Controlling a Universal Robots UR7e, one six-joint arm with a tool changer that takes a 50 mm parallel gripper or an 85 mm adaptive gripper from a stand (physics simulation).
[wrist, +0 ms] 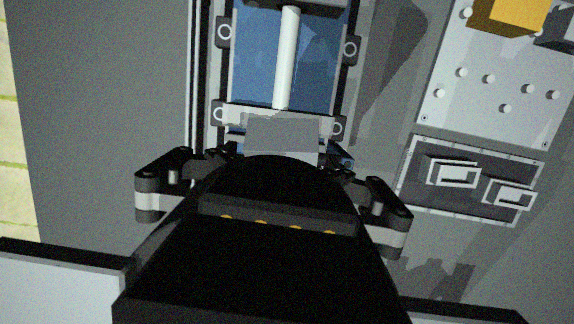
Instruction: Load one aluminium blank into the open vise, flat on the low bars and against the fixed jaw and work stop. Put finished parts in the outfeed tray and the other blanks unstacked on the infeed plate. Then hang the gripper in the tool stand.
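Frame: origin at the arm's base, x back, y right, z up, level; metres.
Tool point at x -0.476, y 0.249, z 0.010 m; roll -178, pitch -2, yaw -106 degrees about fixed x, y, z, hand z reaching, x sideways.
Offsets run from my tool point to a thing's top centre. "spot": to the spot under its first point.
The vise {dx +0.073, dy -0.013, dz -0.193 m} [255,65] is at upper centre, with a blue bed, a pale screw and a light jaw [231,114] across it. A grey rectangular blank {dx +0.014, dy -0.009, dz -0.157 m} [282,134] lies at the vise just below that jaw; its lower side and the bars are hidden. My gripper [281,159] is low over the vise, with its fingers spread open on either side of the blank; the fingertips are mostly hidden by its black body. Two hollow, light-rimmed parts {spot: dx -0.077, dy -0.207, dz -0.251 m} [452,186] {spot: dx -0.116, dy -0.291, dz -0.251 m} [515,206] lie in a dark tray {spot: dx -0.133, dy -0.226, dz -0.280 m} [450,214] at right. The tool stand cannot be made out.
A light plate with pegs {dx +0.051, dy -0.295, dz -0.284 m} [492,122] is at upper right. A yellow block {dx +0.113, dy -0.269, dz -0.248 m} [517,17] and a dark-sided grey block {spot: dx +0.092, dy -0.324, dz -0.261 m} [556,27], cut off by the view's edge, are at its far end. Pale panels {spot: dx +0.026, dy +0.038, dz -0.013 m} [60,287] with dark edges show at the lower left and lower right.
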